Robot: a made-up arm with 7 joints. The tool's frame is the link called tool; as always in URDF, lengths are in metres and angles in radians. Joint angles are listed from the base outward.
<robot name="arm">
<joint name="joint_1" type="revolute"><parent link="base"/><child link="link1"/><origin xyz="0.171 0.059 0.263" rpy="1.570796 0 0"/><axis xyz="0 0 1"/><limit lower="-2.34" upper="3.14"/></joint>
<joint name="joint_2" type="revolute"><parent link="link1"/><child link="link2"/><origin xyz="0.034 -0.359 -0.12" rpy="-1.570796 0 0"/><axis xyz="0 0 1"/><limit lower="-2.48" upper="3.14"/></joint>
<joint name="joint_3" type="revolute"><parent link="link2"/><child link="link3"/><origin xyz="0.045 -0.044 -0.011" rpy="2.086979 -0.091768 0.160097"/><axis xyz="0 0 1"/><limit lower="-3.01" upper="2.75"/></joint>
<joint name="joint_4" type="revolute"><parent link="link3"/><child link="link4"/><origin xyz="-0.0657 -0.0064 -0.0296" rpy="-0.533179 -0.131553 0.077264"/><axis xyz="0 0 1"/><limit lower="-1.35" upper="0.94"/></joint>
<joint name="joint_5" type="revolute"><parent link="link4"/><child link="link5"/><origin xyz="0.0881 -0.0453 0.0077" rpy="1.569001 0.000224 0.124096"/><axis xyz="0 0 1"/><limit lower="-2.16" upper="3.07"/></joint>
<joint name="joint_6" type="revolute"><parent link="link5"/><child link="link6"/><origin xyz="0.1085 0.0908 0.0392" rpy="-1.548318 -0.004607 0.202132"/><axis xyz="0 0 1"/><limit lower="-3" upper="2.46"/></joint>
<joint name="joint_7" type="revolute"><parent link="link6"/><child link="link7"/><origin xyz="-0.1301 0.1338 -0.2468" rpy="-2.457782 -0.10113 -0.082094"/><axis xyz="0 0 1"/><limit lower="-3.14" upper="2.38"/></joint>
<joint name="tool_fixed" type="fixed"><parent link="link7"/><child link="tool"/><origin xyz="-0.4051 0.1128 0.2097" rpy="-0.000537 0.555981 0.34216"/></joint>
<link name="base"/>
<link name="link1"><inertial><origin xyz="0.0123 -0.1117 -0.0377"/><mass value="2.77"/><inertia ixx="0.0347" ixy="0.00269" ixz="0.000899" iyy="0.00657" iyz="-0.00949" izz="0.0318"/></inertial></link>
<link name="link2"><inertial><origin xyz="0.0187 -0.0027 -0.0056"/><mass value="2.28"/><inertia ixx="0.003" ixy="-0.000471" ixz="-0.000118" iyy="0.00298" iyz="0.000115" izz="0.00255"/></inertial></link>
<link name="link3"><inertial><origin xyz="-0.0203 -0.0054 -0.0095"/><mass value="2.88"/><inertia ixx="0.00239" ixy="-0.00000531" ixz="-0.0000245" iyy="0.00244" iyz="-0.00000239" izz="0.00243"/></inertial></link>
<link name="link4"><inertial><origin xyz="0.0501 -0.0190 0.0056"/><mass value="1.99"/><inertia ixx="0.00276" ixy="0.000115" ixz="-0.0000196" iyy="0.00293" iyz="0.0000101" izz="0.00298"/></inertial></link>
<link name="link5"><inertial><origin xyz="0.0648 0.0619 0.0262"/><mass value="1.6"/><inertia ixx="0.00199" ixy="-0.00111" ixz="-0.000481" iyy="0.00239" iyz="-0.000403" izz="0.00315"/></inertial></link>
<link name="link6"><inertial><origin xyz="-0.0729 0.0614 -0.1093"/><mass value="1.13"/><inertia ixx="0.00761" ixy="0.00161" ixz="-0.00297" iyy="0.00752" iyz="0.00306" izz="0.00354"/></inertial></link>
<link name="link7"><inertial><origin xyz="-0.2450 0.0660 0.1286"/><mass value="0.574"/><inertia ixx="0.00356" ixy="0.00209" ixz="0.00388" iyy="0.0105" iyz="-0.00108" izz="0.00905"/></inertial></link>
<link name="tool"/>
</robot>
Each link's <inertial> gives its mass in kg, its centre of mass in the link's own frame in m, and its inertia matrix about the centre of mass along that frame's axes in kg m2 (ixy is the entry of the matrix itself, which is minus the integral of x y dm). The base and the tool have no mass. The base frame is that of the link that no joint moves.
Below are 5 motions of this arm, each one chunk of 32 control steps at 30 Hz.
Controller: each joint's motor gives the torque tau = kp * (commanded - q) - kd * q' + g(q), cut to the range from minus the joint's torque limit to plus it. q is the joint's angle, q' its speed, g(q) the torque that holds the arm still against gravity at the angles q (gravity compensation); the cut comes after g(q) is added. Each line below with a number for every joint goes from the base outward.
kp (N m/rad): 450 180 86 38 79 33 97
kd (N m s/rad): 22 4.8 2.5 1.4 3.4 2.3 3.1
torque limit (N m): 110 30 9.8 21 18 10 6.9
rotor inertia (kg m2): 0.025 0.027 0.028 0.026 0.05 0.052 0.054
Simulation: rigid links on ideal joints. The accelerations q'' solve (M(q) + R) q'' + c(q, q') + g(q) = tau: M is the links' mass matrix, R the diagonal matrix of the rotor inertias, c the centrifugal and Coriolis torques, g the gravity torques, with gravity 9.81 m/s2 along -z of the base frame. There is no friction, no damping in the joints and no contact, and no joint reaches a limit. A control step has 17 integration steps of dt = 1/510 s. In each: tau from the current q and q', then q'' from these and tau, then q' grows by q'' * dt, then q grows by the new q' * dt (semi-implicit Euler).
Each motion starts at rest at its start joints. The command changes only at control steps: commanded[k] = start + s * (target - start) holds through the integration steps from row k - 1 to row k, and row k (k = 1, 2, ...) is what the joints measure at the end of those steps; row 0 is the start. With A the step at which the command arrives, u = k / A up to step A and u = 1 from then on. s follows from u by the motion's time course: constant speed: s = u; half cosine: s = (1 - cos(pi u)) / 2; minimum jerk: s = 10 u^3 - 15 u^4 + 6 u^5; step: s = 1 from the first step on.
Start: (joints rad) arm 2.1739 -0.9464 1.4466 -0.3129 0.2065 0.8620 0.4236
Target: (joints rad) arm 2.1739 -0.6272 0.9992 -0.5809 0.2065 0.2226 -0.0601
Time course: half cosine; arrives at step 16
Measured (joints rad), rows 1 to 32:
1: 2.1737 -0.9453 1.4449 -0.3123 0.2069 0.8615 0.4209
2: 2.1731 -0.9409 1.4384 -0.3106 0.2084 0.8590 0.4105
3: 2.1722 -0.9319 1.4252 -0.3095 0.2109 0.8524 0.3901
4: 2.1711 -0.9177 1.4046 -0.3117 0.2141 0.8393 0.3606
5: 2.1702 -0.8981 1.3767 -0.3198 0.2173 0.8179 0.3238
6: 2.1698 -0.8732 1.3415 -0.3357 0.2197 0.7864 0.2821
7: 2.1701 -0.8433 1.2996 -0.3606 0.2201 0.7444 0.2374
8: 2.1709 -0.8092 1.2520 -0.3940 0.2175 0.6920 0.1918
9: 2.1723 -0.7720 1.2009 -0.4343 0.2115 0.6309 0.1474
10: 2.1740 -0.7335 1.1490 -0.4784 0.2024 0.5633 0.1059
11: 2.1756 -0.6962 1.1000 -0.5219 0.1913 0.4924 0.0684
12: 2.1768 -0.6632 1.0574 -0.5604 0.1805 0.4218 0.0357
13: 2.1775 -0.6372 1.0243 -0.5898 0.1727 0.3556 0.0078
14: 2.1777 -0.6202 1.0023 -0.6080 0.1702 0.2979 -0.0154
15: 2.1775 -0.6127 0.9913 -0.6148 0.1739 0.2523 -0.0335
16: 2.1772 -0.6138 0.9903 -0.6120 0.1827 0.2212 -0.0456
17: 2.1768 -0.6200 0.9957 -0.6023 0.1944 0.2042 -0.0527
18: 2.1762 -0.6269 1.0022 -0.5893 0.2060 0.1977 -0.0577
19: 2.1753 -0.6318 1.0063 -0.5774 0.2148 0.1980 -0.0616
20: 2.1744 -0.6339 1.0075 -0.5700 0.2191 0.2020 -0.0640
21: 2.1735 -0.6337 1.0062 -0.5680 0.2191 0.2077 -0.0645
22: 2.1729 -0.6318 1.0034 -0.5705 0.2160 0.2137 -0.0635
23: 2.1727 -0.6293 1.0003 -0.5753 0.2114 0.2190 -0.0619
24: 2.1728 -0.6270 0.9978 -0.5803 0.2069 0.2231 -0.0603
25: 2.1731 -0.6254 0.9962 -0.5840 0.2036 0.2258 -0.0591
26: 2.1735 -0.6248 0.9958 -0.5858 0.2019 0.2271 -0.0586
27: 2.1738 -0.6249 0.9964 -0.5857 0.2018 0.2273 -0.0587
28: 2.1741 -0.6256 0.9975 -0.5843 0.2028 0.2267 -0.0592
29: 2.1742 -0.6265 0.9987 -0.5823 0.2045 0.2256 -0.0598
30: 2.1743 -0.6274 0.9997 -0.5806 0.2062 0.2243 -0.0603
31: 2.1742 -0.6279 1.0002 -0.5795 0.2075 0.2232 -0.0606
32: 2.1741 -0.6281 1.0004 -0.5791 0.2081 0.2223 -0.0607

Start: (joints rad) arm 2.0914 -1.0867 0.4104 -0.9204 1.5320 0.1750 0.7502
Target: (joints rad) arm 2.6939 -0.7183 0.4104 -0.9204 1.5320 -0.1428 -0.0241
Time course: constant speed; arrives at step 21
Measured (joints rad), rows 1 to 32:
1: 2.0947 -1.0793 0.4077 -0.9207 1.5338 0.1656 0.7333
2: 2.1058 -1.0658 0.4022 -0.9228 1.5362 0.1491 0.6988
3: 2.1258 -1.0492 0.3978 -0.9284 1.5386 0.1329 0.6583
4: 2.1534 -1.0309 0.3964 -0.9366 1.5405 0.1204 0.6179
5: 2.1863 -1.0113 0.3976 -0.9441 1.5412 0.1117 0.5789
6: 2.2219 -0.9909 0.4002 -0.9484 1.5403 0.1054 0.5408
7: 2.2579 -0.9701 0.4029 -0.9482 1.5378 0.0996 0.5035
8: 2.2929 -0.9496 0.4055 -0.9441 1.5341 0.0925 0.4670
9: 2.3260 -0.9298 0.4076 -0.9376 1.5301 0.0828 0.4311
10: 2.3570 -0.9110 0.4094 -0.9304 1.5268 0.0698 0.3956
11: 2.3864 -0.8934 0.4108 -0.9238 1.5249 0.0535 0.3600
12: 2.4145 -0.8767 0.4120 -0.9187 1.5246 0.0346 0.3242
13: 2.4418 -0.8606 0.4128 -0.9155 1.5257 0.0142 0.2880
14: 2.4689 -0.8447 0.4134 -0.9142 1.5277 -0.0067 0.2514
15: 2.4961 -0.8287 0.4136 -0.9144 1.5301 -0.0271 0.2144
16: 2.5236 -0.8123 0.4135 -0.9158 1.5322 -0.0463 0.1772
17: 2.5515 -0.7953 0.4131 -0.9177 1.5338 -0.0639 0.1399
18: 2.5797 -0.7779 0.4124 -0.9200 1.5346 -0.0798 0.1026
19: 2.6083 -0.7601 0.4116 -0.9222 1.5346 -0.0942 0.0654
20: 2.6371 -0.7420 0.4107 -0.9242 1.5341 -0.1075 0.0282
21: 2.6660 -0.7238 0.4098 -0.9259 1.5332 -0.1202 -0.0089
22: 2.6916 -0.7129 0.4117 -0.9274 1.5303 -0.1242 -0.0286
23: 2.7091 -0.7078 0.4168 -0.9250 1.5262 -0.1215 -0.0305
24: 2.7178 -0.7059 0.4213 -0.9162 1.5218 -0.1192 -0.0260
25: 2.7191 -0.7062 0.4236 -0.9037 1.5184 -0.1211 -0.0217
26: 2.7154 -0.7084 0.4238 -0.8925 1.5173 -0.1274 -0.0190
27: 2.7093 -0.7120 0.4229 -0.8862 1.5191 -0.1365 -0.0180
28: 2.7026 -0.7161 0.4212 -0.8863 1.5233 -0.1463 -0.0182
29: 2.6968 -0.7199 0.4191 -0.8919 1.5288 -0.1547 -0.0195
30: 2.6925 -0.7226 0.4165 -0.9011 1.5343 -0.1602 -0.0213
31: 2.6897 -0.7240 0.4136 -0.9117 1.5384 -0.1622 -0.0233
32: 2.6885 -0.7241 0.4106 -0.9216 1.5406 -0.1606 -0.0250

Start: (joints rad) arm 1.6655 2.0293 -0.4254 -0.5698 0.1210 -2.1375 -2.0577
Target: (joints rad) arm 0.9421 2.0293 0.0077 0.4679 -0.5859 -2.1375 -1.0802
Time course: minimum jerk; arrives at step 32
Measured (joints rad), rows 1 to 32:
1: 1.6655 2.0293 -0.4254 -0.5698 0.1210 -2.1375 -2.0576
2: 1.6653 2.0292 -0.4254 -0.5699 0.1208 -2.1375 -2.0568
3: 1.6647 2.0288 -0.4252 -0.5700 0.1200 -2.1375 -2.0543
4: 1.6630 2.0280 -0.4246 -0.5701 0.1180 -2.1377 -2.0488
5: 1.6595 2.0269 -0.4232 -0.5695 0.1139 -2.1383 -2.0392
6: 1.6533 2.0255 -0.4205 -0.5672 0.1069 -2.1395 -2.0247
7: 1.6438 2.0242 -0.4160 -0.5617 0.0960 -2.1413 -2.0048
8: 1.6301 2.0230 -0.4092 -0.5514 0.0807 -2.1438 -1.9792
9: 1.6116 2.0222 -0.3994 -0.5347 0.0605 -2.1466 -1.9479
10: 1.5880 2.0216 -0.3861 -0.5099 0.0354 -2.1498 -1.9108
11: 1.5591 2.0215 -0.3686 -0.4759 0.0056 -2.1529 -1.8681
12: 1.5249 2.0217 -0.3470 -0.4319 -0.0283 -2.1558 -1.8204
13: 1.4858 2.0223 -0.3214 -0.3776 -0.0655 -2.1582 -1.7681
14: 1.4423 2.0233 -0.2922 -0.3133 -0.1051 -2.1601 -1.7121
15: 1.3953 2.0249 -0.2605 -0.2403 -0.1464 -2.1611 -1.6532
16: 1.3460 2.0269 -0.2275 -0.1600 -0.1886 -2.1613 -1.5927
17: 1.2958 2.0294 -0.1944 -0.0750 -0.2310 -2.1604 -1.5317
18: 1.2463 2.0322 -0.1624 0.0119 -0.2730 -2.1583 -1.4715
19: 1.1990 2.0350 -0.1325 0.0974 -0.3143 -2.1548 -1.4135
20: 1.1552 2.0374 -0.1054 0.1782 -0.3543 -2.1501 -1.3588
21: 1.1159 2.0392 -0.0814 0.2511 -0.3926 -2.1445 -1.3085
22: 1.0812 2.0401 -0.0605 0.3140 -0.4287 -2.1385 -1.2630
23: 1.0512 2.0402 -0.0430 0.3654 -0.4620 -2.1330 -1.2227
24: 1.0253 2.0398 -0.0285 0.4052 -0.4921 -2.1285 -1.1878
25: 1.0032 2.0390 -0.0172 0.4342 -0.5185 -2.1256 -1.1580
26: 0.9845 2.0382 -0.0085 0.4541 -0.5408 -2.1244 -1.1334
27: 0.9689 2.0376 -0.0023 0.4667 -0.5586 -2.1247 -1.1137
28: 0.9564 2.0370 0.0019 0.4739 -0.5720 -2.1261 -1.0987
29: 0.9470 2.0365 0.0046 0.4774 -0.5812 -2.1281 -1.0883
30: 0.9408 2.0359 0.0062 0.4783 -0.5866 -2.1301 -1.0820
31: 0.9375 2.0350 0.0070 0.4775 -0.5890 -2.1320 -1.0790
32: 0.9367 2.0337 0.0073 0.4755 -0.5892 -2.1336 -1.0785

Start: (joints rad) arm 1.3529 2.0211 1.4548 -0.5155 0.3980 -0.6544 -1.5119
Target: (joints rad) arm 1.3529 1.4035 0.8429 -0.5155 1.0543 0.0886 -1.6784
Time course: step
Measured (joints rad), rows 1 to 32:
1: 1.3384 1.9345 1.3321 -0.4565 0.4436 -0.5607 -1.4898
2: 1.3176 1.7078 1.0468 -0.3502 0.5553 -0.3385 -1.4233
3: 1.3249 1.4919 0.8231 -0.3421 0.7165 -0.1234 -1.3400
4: 1.3535 1.4068 0.7374 -0.4521 0.9135 0.0129 -1.3212
5: 1.3767 1.3762 0.7536 -0.6168 1.0416 0.0818 -1.4231
6: 1.3850 1.3643 0.7767 -0.7422 1.1087 0.1116 -1.6170
7: 1.3796 1.3504 0.7822 -0.7920 1.1538 0.1211 -1.7473
8: 1.3670 1.3468 0.7876 -0.7763 1.1764 0.1163 -1.7989
9: 1.3534 1.3547 0.8063 -0.7195 1.1750 0.1075 -1.7720
10: 1.3437 1.3759 0.8291 -0.6451 1.1470 0.0981 -1.7162
11: 1.3395 1.4026 0.8443 -0.5686 1.0977 0.0912 -1.6812
12: 1.3401 1.4222 0.8513 -0.5002 1.0472 0.0884 -1.6641
13: 1.3441 1.4302 0.8542 -0.4483 1.0121 0.0877 -1.6572
14: 1.3497 1.4277 0.8565 -0.4181 0.9984 0.0871 -1.6576
15: 1.3554 1.4188 0.8594 -0.4096 1.0036 0.0858 -1.6633
16: 1.3599 1.4078 0.8623 -0.4186 1.0207 0.0842 -1.6718
17: 1.3626 1.3982 0.8633 -0.4387 1.0417 0.0828 -1.6803
18: 1.3631 1.3920 0.8615 -0.4637 1.0601 0.0820 -1.6864
19: 1.3618 1.3900 0.8568 -0.4888 1.0718 0.0820 -1.6891
20: 1.3592 1.3918 0.8502 -0.5111 1.0757 0.0830 -1.6883
21: 1.3560 1.3962 0.8430 -0.5291 1.0730 0.0847 -1.6851
22: 1.3528 1.4014 0.8365 -0.5422 1.0663 0.0869 -1.6809
23: 1.3501 1.4062 0.8317 -0.5504 1.0583 0.0893 -1.6768
24: 1.3482 1.4095 0.8291 -0.5538 1.0514 0.0913 -1.6739
25: 1.3472 1.4109 0.8287 -0.5529 1.0469 0.0927 -1.6725
26: 1.3472 1.4106 0.8303 -0.5484 1.0455 0.0933 -1.6726
27: 1.3480 1.4089 0.8334 -0.5411 1.0465 0.0931 -1.6738
28: 1.3493 1.4066 0.8373 -0.5321 1.0491 0.0923 -1.6757
29: 1.3509 1.4041 0.8414 -0.5224 1.0523 0.0911 -1.6777
30: 1.3525 1.4021 0.8451 -0.5131 1.0551 0.0897 -1.6794
31: 1.3539 1.4008 0.8479 -0.5050 1.0570 0.0884 -1.6805
32: 1.3550 1.4003 0.8496 -0.4990 1.0577 0.0874 -1.6810

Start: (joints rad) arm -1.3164 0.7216 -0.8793 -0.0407 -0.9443 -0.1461 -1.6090
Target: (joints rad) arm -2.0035 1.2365 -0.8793 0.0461 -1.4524 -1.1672 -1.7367
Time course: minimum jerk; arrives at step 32
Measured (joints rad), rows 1 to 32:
1: -1.3164 0.7217 -0.8793 -0.0407 -0.9443 -0.1462 -1.6090
2: -1.3167 0.7222 -0.8791 -0.0406 -0.9444 -0.1466 -1.6093
3: -1.3175 0.7238 -0.8785 -0.0402 -0.9449 -0.1483 -1.6101
4: -1.3198 0.7272 -0.8774 -0.0389 -0.9462 -0.1522 -1.6116
5: -1.3242 0.7328 -0.8759 -0.0365 -0.9490 -0.1594 -1.6139
6: -1.3316 0.7410 -0.8740 -0.0327 -0.9540 -0.1708 -1.6169
7: -1.3427 0.7522 -0.8721 -0.0278 -0.9618 -0.1871 -1.6206
8: -1.3579 0.7664 -0.8704 -0.0224 -0.9728 -0.2088 -1.6248
9: -1.3776 0.7837 -0.8691 -0.0171 -0.9873 -0.2362 -1.6294
10: -1.4017 0.8039 -0.8686 -0.0125 -1.0054 -0.2691 -1.6345
11: -1.4301 0.8268 -0.8688 -0.0091 -1.0268 -0.3075 -1.6399
12: -1.4623 0.8521 -0.8697 -0.0069 -1.0512 -0.3509 -1.6455
13: -1.4980 0.8794 -0.8713 -0.0058 -1.0783 -0.3989 -1.6515
14: -1.5363 0.9083 -0.8733 -0.0055 -1.1074 -0.4509 -1.6576
15: -1.5767 0.9383 -0.8755 -0.0054 -1.1379 -0.5062 -1.6640
16: -1.6184 0.9689 -0.8778 -0.0051 -1.1693 -0.5639 -1.6705
17: -1.6607 0.9996 -0.8798 -0.0042 -1.2010 -0.6233 -1.6770
18: -1.7028 1.0300 -0.8815 -0.0024 -1.2325 -0.6832 -1.6836
19: -1.7441 1.0596 -0.8829 0.0005 -1.2632 -0.7429 -1.6901
20: -1.7839 1.0880 -0.8838 0.0045 -1.2928 -0.8012 -1.6965
21: -1.8216 1.1148 -0.8844 0.0093 -1.3208 -0.8573 -1.7026
22: -1.8568 1.1395 -0.8847 0.0148 -1.3470 -0.9103 -1.7084
23: -1.8890 1.1619 -0.8848 0.0206 -1.3709 -0.9594 -1.7138
24: -1.9177 1.1816 -0.8846 0.0264 -1.3922 -1.0039 -1.7187
25: -1.9426 1.1984 -0.8844 0.0319 -1.4107 -1.0433 -1.7230
26: -1.9636 1.2122 -0.8840 0.0367 -1.4261 -1.0772 -1.7267
27: -1.9805 1.2230 -0.8836 0.0408 -1.4385 -1.1055 -1.7297
28: -1.9933 1.2308 -0.8831 0.0440 -1.4477 -1.1280 -1.7321
29: -2.0023 1.2359 -0.8827 0.0462 -1.4539 -1.1450 -1.7338
30: -2.0077 1.2386 -0.8822 0.0474 -1.4573 -1.1568 -1.7349
31: -2.0100 1.2394 -0.8816 0.0478 -1.4584 -1.1642 -1.7356
32: -2.0100 1.2389 -0.8810 0.0475 -1.4577 -1.1679 -1.7359

